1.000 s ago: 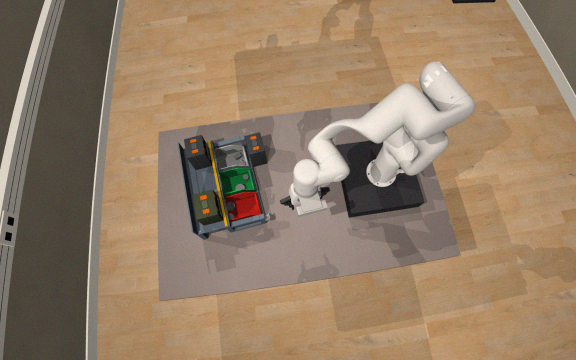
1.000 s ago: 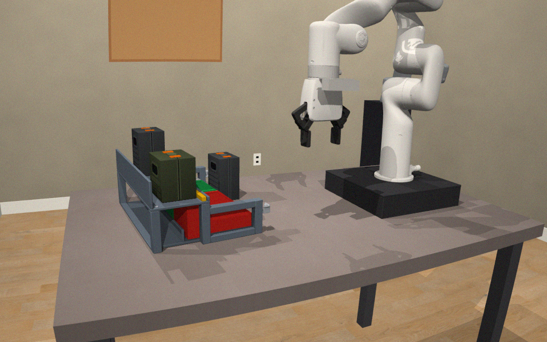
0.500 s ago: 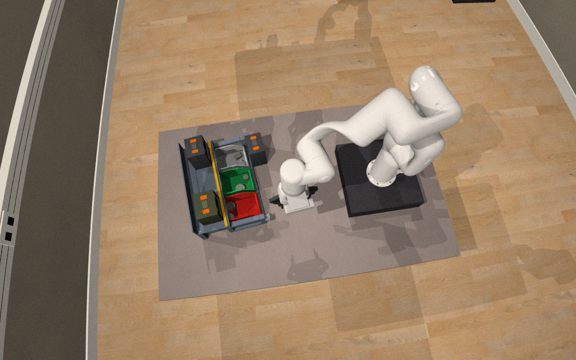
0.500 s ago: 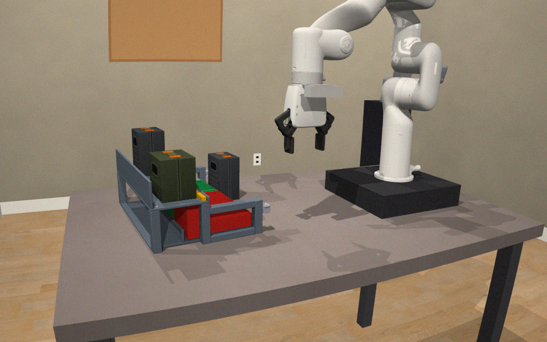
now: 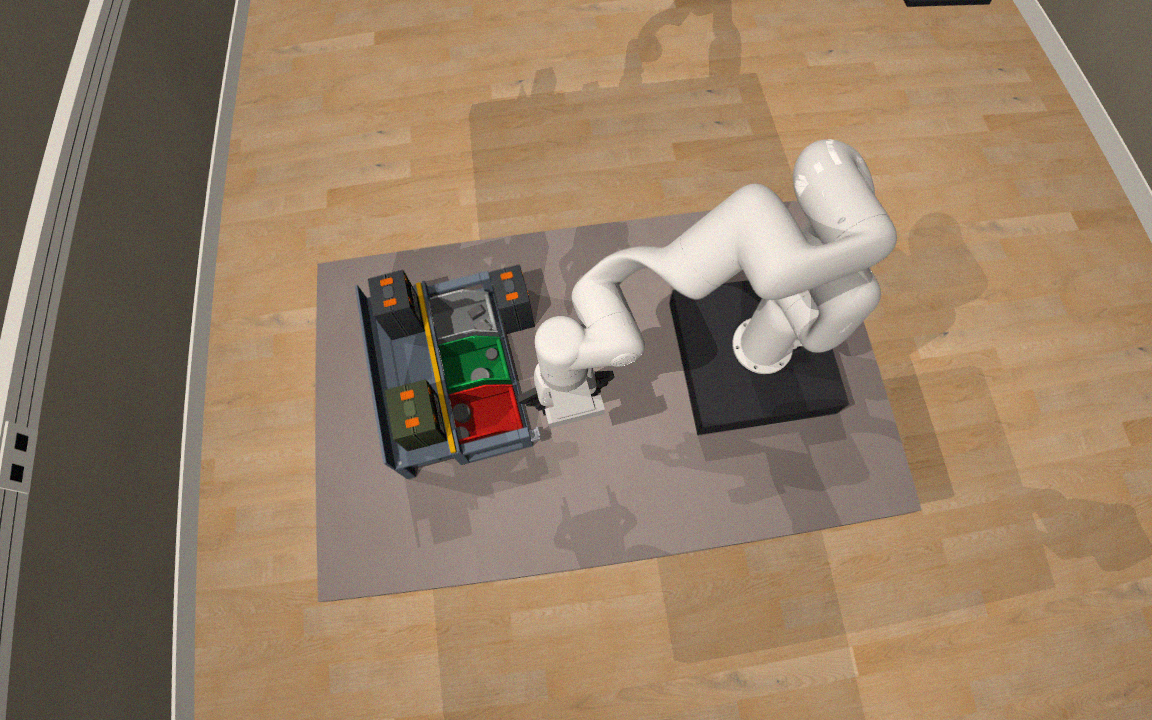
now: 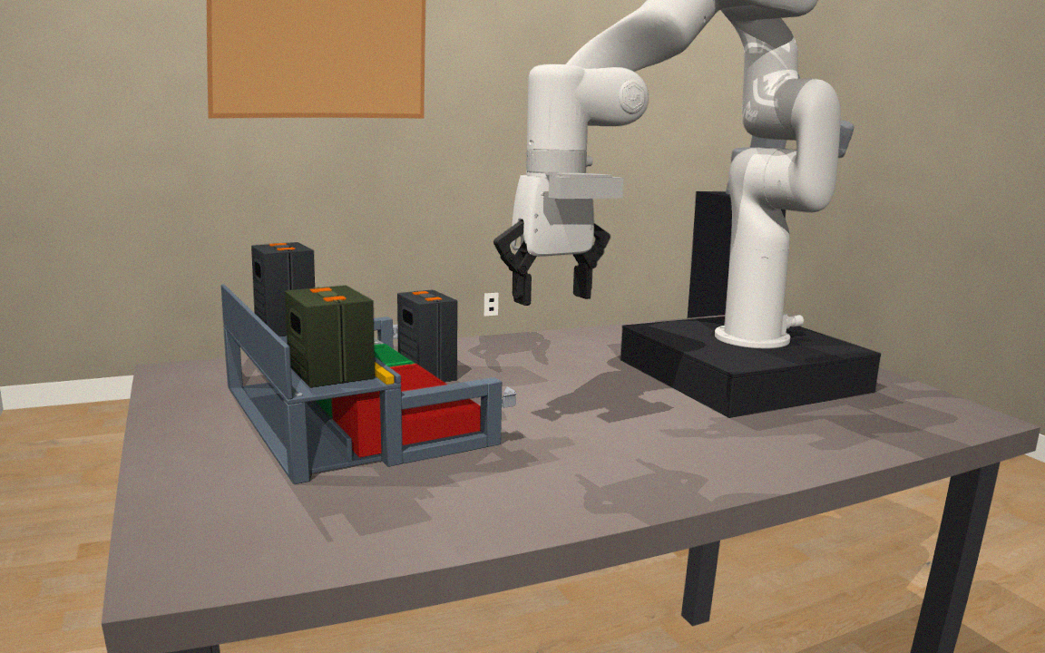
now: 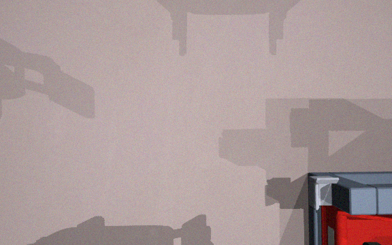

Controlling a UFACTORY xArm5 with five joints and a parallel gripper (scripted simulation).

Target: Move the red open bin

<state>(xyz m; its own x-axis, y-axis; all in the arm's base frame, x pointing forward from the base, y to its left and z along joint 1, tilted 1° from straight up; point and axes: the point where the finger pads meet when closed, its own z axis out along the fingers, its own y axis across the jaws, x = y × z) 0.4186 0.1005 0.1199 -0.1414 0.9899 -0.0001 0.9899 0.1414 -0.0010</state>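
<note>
Right now my hand is 190 mm short of the red open bin, 140 mm above it and 30 mm to the left of it. Also, from my hand: olive box (290 mm ahead, 40 mm below, 20 mm to the right); then green bin (200 mm ahead, 140 mm to the right, 140 mm below); then grey disc (230 mm ahead, 170 mm below).
</note>
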